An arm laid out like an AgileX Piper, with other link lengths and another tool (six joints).
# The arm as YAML. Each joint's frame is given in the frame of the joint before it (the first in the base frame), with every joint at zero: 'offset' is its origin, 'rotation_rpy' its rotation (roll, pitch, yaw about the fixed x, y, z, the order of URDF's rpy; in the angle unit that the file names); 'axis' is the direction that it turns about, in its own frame. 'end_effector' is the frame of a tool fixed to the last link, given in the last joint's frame.
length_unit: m
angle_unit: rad
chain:
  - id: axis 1
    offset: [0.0, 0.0, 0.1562]
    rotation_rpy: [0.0, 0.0, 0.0]
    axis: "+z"
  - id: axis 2
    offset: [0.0, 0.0, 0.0]
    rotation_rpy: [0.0, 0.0, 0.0]
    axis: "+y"
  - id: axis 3
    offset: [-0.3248, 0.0, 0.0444]
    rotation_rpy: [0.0, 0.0, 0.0]
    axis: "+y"
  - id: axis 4
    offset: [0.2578, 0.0, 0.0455]
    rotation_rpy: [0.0, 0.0, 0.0]
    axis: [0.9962, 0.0, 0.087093]
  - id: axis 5
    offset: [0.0, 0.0, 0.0]
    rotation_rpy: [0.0, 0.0, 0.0]
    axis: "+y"
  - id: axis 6
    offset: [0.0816, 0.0, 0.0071]
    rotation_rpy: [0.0, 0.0, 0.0]
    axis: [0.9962, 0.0, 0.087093]
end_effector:
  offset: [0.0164, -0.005, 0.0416]
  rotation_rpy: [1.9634, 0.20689, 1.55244]
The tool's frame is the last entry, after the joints.
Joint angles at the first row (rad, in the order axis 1, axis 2, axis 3, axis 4, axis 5, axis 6):
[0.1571, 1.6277, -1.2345, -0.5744, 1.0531, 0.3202]
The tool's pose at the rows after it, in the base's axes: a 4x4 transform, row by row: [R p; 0 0 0 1], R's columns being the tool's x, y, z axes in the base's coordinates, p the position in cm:
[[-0.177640 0.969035 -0.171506 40.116], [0.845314 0.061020 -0.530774 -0.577], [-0.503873 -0.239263 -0.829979 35.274], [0 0 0 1]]
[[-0.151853 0.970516 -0.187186 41.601], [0.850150 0.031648 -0.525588 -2.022], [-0.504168 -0.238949 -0.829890 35.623], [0 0 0 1]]
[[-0.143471 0.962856 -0.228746 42.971], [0.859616 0.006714 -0.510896 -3.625], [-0.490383 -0.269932 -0.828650 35.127], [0 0 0 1]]
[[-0.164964 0.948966 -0.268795 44.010], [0.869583 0.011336 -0.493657 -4.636], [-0.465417 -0.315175 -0.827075 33.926], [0 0 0 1]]
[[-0.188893 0.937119 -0.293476 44.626], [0.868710 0.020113 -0.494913 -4.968], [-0.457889 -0.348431 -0.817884 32.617], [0 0 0 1]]
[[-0.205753 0.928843 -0.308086 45.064], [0.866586 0.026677 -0.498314 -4.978], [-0.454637 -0.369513 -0.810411 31.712], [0 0 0 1]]
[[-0.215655 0.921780 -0.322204 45.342], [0.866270 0.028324 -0.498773 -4.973], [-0.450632 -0.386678 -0.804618 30.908], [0 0 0 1]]
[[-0.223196 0.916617 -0.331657 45.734], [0.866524 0.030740 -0.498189 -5.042], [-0.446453 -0.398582 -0.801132 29.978], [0 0 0 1]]
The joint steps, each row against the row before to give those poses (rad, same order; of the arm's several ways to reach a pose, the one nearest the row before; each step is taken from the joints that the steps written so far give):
[-0.0406, 0.0472, -0.0780, 0.0101, 0.0347, -0.0428]
[-0.0405, 0.0433, -0.0709, 0.0088, 0.0179, -0.0257]
[-0.0443, 0.0518, -0.0627, 0.0264, 0.0270, -0.0417]
[-0.0317, 0.0469, -0.0362, 0.0353, 0.0151, -0.0528]
[-0.0101, 0.0325, -0.0060, 0.0056, -0.0011, -0.0225]
[-0.0009, 0.0229, -0.0044, 0.0000, 0.0000, -0.0096]
[-0.0001, 0.0176, 0.0000, 0.0002, 0.0000, -0.0020]
[-0.0021, 0.0213, 0.0000, 0.0000, -0.0093, 0.0000]

